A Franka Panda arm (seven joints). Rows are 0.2 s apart.
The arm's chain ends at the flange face. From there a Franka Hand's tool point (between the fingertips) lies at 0.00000 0.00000 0.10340 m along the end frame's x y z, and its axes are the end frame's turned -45 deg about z.
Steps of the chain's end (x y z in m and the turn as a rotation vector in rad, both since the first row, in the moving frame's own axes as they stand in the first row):
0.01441, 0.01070, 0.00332, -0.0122, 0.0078, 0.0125
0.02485, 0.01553, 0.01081, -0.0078, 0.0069, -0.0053
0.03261, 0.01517, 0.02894, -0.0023, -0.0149, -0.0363
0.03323, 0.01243, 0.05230, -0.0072, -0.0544, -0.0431
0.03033, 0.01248, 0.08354, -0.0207, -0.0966, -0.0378
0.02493, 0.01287, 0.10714, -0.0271, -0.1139, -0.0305
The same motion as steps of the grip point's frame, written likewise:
0.00229, 0.01922, 0.00331, -0.0141, -0.0031, 0.0125
0.00653, 0.02963, 0.01080, -0.0104, -0.0006, -0.0053
0.01106, 0.03289, 0.02893, 0.0089, -0.0122, -0.0363
0.01013, 0.02894, 0.05214, 0.0334, -0.0436, -0.0431
0.00396, 0.02489, 0.08304, 0.0537, -0.0829, -0.0378
-0.00185, 0.02055, 0.10643, 0.0614, -0.0997, -0.0305

